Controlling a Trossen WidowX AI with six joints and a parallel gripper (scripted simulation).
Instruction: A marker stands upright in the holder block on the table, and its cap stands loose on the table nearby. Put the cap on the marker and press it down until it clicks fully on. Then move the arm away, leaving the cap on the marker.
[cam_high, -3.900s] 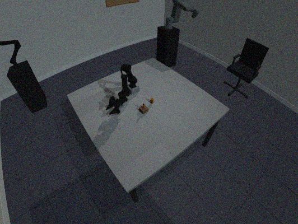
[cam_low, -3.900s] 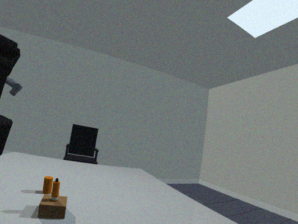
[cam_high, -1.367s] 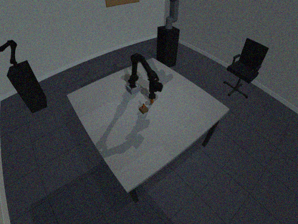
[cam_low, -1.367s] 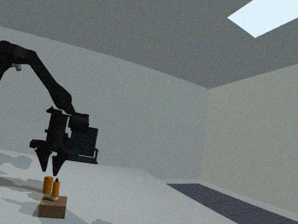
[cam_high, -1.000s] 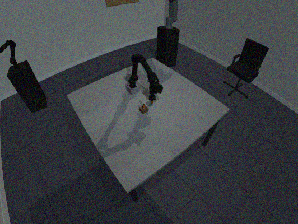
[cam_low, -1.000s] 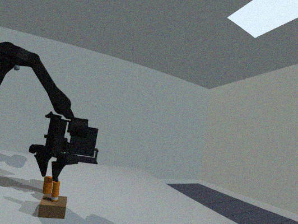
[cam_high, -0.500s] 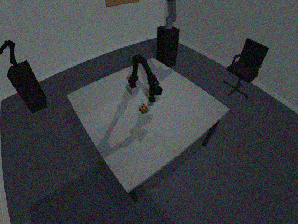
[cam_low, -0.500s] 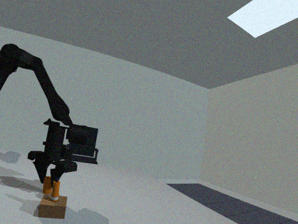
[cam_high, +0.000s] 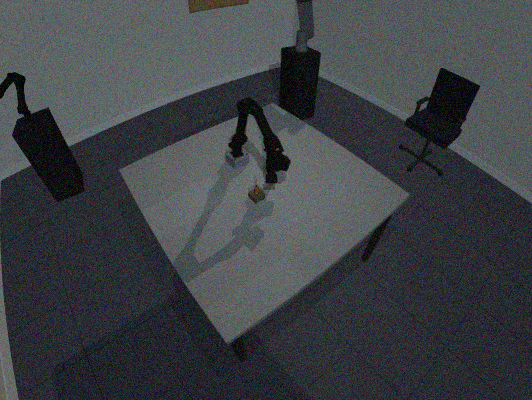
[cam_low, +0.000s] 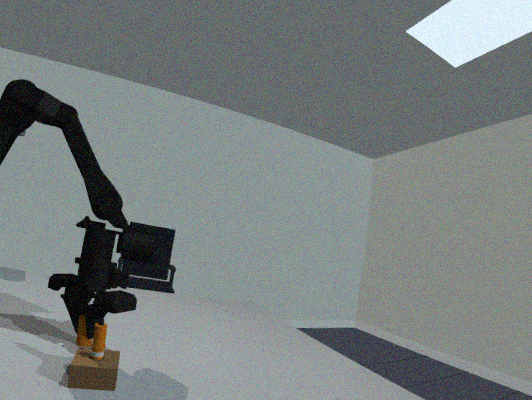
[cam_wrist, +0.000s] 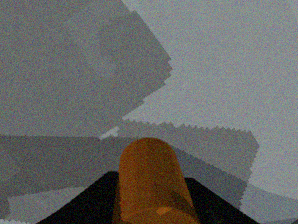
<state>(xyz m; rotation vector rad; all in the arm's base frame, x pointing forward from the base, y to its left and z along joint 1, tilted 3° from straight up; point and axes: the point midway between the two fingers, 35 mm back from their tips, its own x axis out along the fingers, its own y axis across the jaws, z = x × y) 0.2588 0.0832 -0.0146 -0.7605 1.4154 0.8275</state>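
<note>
My gripper tip is 120 mm to the left of the holder block and 60 mm short of it. The rest, counted from my gripper tip: orange cap 10 mm above.
</note>
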